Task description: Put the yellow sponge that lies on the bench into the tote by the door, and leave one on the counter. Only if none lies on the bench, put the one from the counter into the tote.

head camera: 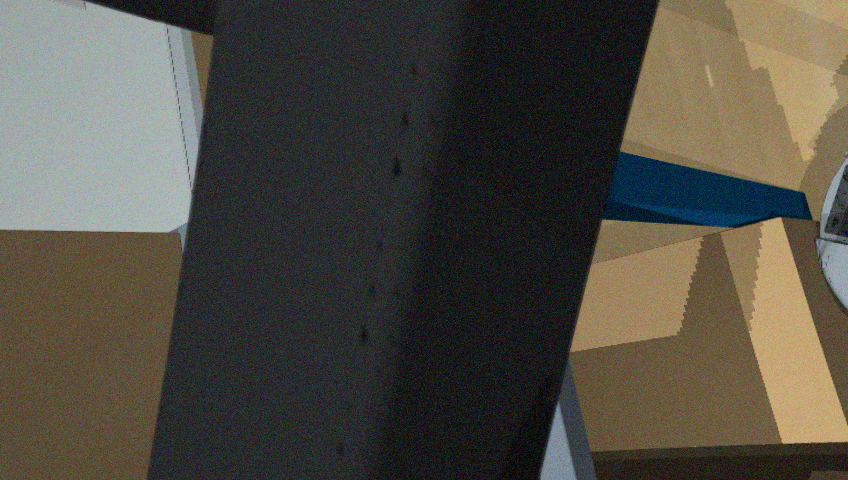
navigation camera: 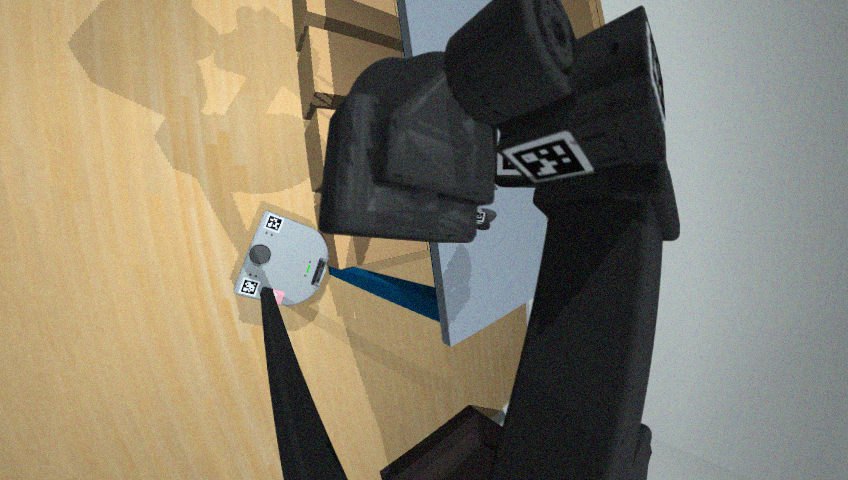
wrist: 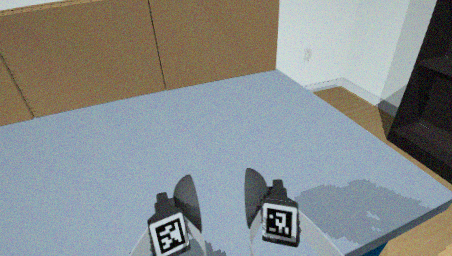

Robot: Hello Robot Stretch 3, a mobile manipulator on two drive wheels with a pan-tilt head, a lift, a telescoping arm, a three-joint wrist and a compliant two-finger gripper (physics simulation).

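Seen in the pictures: gripper, between the fingertips: (wrist: 220,191); robot's base, origin of its link: (navigation camera: 260,252).
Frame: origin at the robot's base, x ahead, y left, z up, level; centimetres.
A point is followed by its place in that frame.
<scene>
A long blue-grey bench top (wrist: 100,150) {x -34.7, y -41.1, z 91.5 cm} (navigation camera: 493,261) {x -37.9, y -15.0, z 91.5 cm} lies under my gripper (wrist: 220,191) {x -24.0, y -20.9, z 98.6 cm}. In the wrist view the gripper is open, its two fingertips apart, with bare bench top showing between them. It hangs above the bench near its end, and a shadow falls on the surface to the right. In the navigation view the dark wrist hides most of the gripper and part of the bench. No yellow sponge and no tote show in these views. In the head view the black arm covers the middle.
Brown panels (wrist: 215,45) {x -59.2, y -28.7, z 99.1 cm} stand along the bench's back edge. A dark shelf unit (wrist: 436,66) {x -158.5, y 78.3, z 61.3 cm} stands beyond the bench's right end. A blue leg (navigation camera: 392,291) {x -31.2, y -2.7, z 66.6 cm} (head camera: 684,184) {x -31.8, y -1.7, z 52.9 cm} supports the bench. Wooden compartments (navigation camera: 363,56) {x -3.2, y -95.2, z 27.1 cm} lie below it. My base (navigation camera: 291,249) {x -9.9, y -5.5, z 16.0 cm} is beside the leg.
</scene>
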